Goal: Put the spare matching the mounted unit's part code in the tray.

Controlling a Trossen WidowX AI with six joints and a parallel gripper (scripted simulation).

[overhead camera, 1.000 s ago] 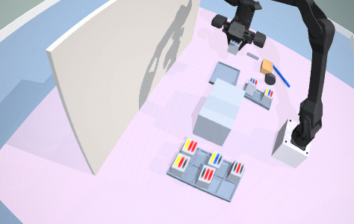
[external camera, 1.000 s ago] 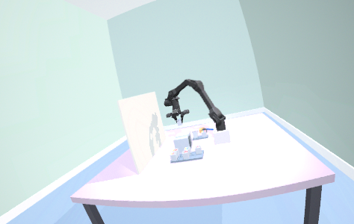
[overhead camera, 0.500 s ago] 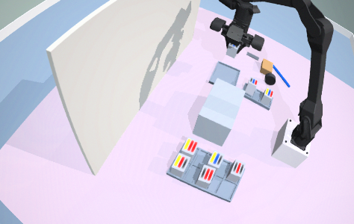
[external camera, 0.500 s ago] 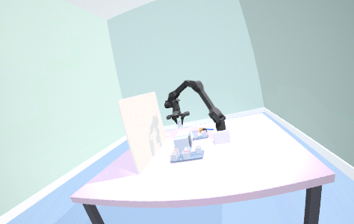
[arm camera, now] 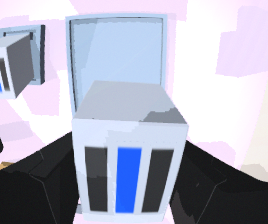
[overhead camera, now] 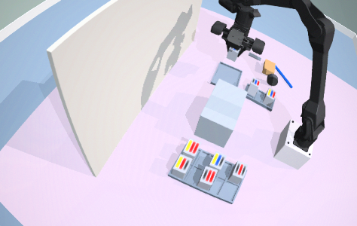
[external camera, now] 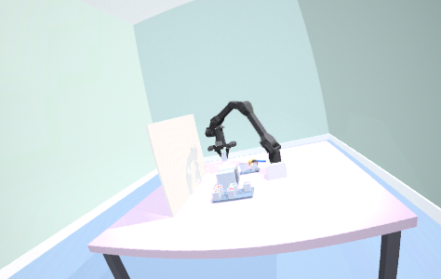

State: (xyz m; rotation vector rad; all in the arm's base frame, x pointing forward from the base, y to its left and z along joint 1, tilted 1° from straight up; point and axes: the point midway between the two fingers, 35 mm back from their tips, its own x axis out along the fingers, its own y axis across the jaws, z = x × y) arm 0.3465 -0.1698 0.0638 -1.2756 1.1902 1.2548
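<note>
Right now my gripper tip is 10 mm past the shallow grey tray and 110 mm above it. Also, from my gripper tip: small rack (150 mm behind, 20 mm to the left, 110 mm below); black cylinder (170 mm behind, 100 mm to the right, 90 mm below); spare block (20 mm above).
</note>
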